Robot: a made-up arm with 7 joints. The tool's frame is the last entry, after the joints.
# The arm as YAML. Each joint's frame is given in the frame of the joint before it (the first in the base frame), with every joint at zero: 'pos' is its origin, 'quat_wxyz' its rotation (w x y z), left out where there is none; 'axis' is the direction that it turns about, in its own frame. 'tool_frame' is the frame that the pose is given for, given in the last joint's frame.
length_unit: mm
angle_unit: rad
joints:
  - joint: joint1
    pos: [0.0, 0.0, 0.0]
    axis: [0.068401, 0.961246, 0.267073]
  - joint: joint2
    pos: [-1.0, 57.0, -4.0]
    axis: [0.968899, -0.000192, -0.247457]
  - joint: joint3
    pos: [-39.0, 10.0, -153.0]
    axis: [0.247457, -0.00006, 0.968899]
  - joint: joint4
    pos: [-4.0, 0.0, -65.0]
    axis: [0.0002, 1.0, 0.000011]
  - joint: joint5
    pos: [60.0, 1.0, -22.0]
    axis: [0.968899, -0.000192, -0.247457]
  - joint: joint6
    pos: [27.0, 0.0, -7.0]
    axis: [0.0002, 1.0, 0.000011]
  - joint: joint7
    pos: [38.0, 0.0, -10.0]
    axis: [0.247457, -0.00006, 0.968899]
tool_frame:
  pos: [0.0, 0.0, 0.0]
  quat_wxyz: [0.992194, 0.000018, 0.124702, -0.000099]
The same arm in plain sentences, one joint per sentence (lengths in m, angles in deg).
The arm has seven revolute joints in a row. What follows holds with every joint at zero, and every direction is one of the base frame's. The first joint sits at the same point as the base frame's origin and rotates about the direction (0.068403, 0.961235, 0.26711). The second joint sits 0.0010 m along -x and 0.0570 m along +y and 0.0040 m along -z from the first joint and rotates about the direction (0.968889, -0.0002, -0.247497). The third joint sits 0.0390 m along -x and 0.0100 m along +y and 0.1530 m along -z from the second joint and rotates about the direction (0.247497, -0.0001, 0.968889). The fourth joint sits 0.0040 m along -x and 0.0650 m along -z from the third joint and rotates about the direction (0.0002, 1, 0). The fifth joint sits 0.0600 m along +x and 0.0010 m along +y and 0.0220 m along -z from the fourth joint and rotates about the direction (0.968889, -0.0002, -0.247497). The sixth joint sits 0.0270 m along +x and 0.0070 m along -z from the fifth joint and rotates about the direction (0.0002, 1, 0). The seventh joint sits 0.0380 m along +x and 0.0100 m along -z from the sixth joint and rotates about the direction (0.247497, -0.0001, 0.968889). The tool frame, which is the frame that the pose is given for, sits at the same point as the seventh joint; its axes are the base frame's turned by roll 0.00, pitch 14.33 and yaw -0.01 deg (as in URDF: about the fixed x, then y, then z).
